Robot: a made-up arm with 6 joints.
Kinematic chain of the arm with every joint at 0, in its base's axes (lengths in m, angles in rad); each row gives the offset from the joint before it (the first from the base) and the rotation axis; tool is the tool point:
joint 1: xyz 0 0 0.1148 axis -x
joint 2: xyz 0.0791 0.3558 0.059 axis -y
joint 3: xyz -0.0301 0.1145 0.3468 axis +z
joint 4: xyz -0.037 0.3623 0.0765 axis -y
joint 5: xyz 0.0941 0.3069 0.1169 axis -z
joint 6: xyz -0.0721 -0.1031 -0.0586 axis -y
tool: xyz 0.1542 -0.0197 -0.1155
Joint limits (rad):
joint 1: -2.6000..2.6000
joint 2: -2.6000..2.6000
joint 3: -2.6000..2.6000
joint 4: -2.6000..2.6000
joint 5: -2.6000..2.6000
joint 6: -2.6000..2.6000
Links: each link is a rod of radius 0.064 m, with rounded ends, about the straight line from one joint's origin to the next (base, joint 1, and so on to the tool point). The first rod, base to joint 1, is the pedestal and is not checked.
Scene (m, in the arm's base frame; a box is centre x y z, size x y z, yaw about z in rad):
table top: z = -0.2
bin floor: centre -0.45 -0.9 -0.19 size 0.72 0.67 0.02 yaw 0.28
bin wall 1: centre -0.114 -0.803 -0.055 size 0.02 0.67 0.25 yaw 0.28
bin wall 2: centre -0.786 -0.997 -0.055 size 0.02 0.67 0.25 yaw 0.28
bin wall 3: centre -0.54 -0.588 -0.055 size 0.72 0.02 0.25 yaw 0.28
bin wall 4: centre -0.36 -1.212 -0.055 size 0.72 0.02 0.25 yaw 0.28
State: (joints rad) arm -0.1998 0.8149 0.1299 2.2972 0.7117 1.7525
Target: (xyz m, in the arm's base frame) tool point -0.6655 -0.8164 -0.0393
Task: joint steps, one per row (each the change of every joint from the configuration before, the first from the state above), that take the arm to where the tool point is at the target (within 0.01 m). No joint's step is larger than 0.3 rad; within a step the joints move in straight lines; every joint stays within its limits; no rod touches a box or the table.
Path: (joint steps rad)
1: -0.2667 0.1218 -0.1626 0.0336 0.1471 -0.2784
2: -0.2667 0.1219 -0.1626 0.0337 0.1471 -0.2785
3: -0.2667 0.1218 -0.1626 0.0336 0.1471 -0.2784
4: -0.2667 0.1219 -0.1626 0.0337 0.1471 -0.2784
5: -0.2666 0.1218 -0.1626 0.0336 0.1470 -0.2784
6: -0.2667 0.1219 -0.1626 0.0337 0.1471 -0.2785
7: -0.2667 0.1218 -0.1626 0.0336 0.1471 -0.2784
8: -0.2667 0.1218 -0.1626 0.0337 0.1471 -0.2784
9: -0.2667 0.1219 -0.1626 0.0336 0.1471 -0.2785

